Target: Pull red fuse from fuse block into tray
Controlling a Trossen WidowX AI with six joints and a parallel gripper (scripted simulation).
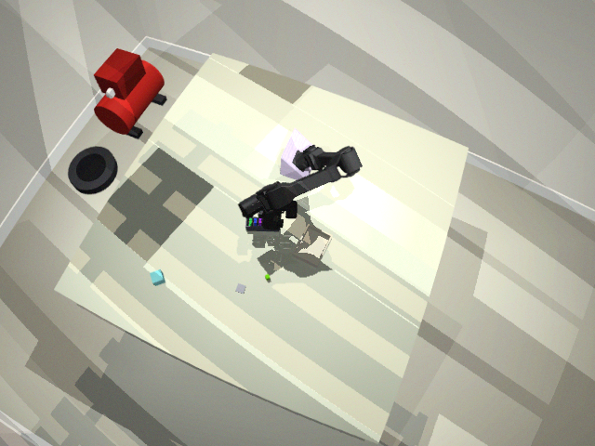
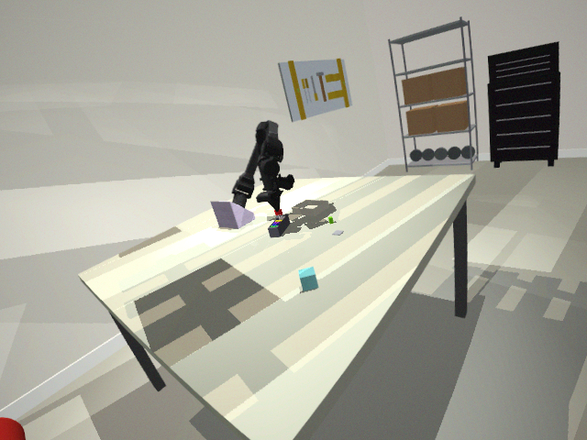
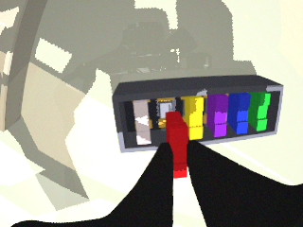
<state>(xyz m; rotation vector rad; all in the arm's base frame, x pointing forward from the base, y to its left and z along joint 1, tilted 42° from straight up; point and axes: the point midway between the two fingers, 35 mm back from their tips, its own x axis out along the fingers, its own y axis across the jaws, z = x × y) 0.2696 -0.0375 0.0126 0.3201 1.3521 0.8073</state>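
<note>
The white fuse is 1 cm behind my gripper tip, 2 cm to the left of it and 5 cm below it. The rest, counted from my gripper tip: purple fuse (1 cm ahead, 3 cm to the right, 5 cm below); red fuse (1 cm below); yellow fuse (1 cm ahead, 2 cm to the right, 5 cm below).
</note>
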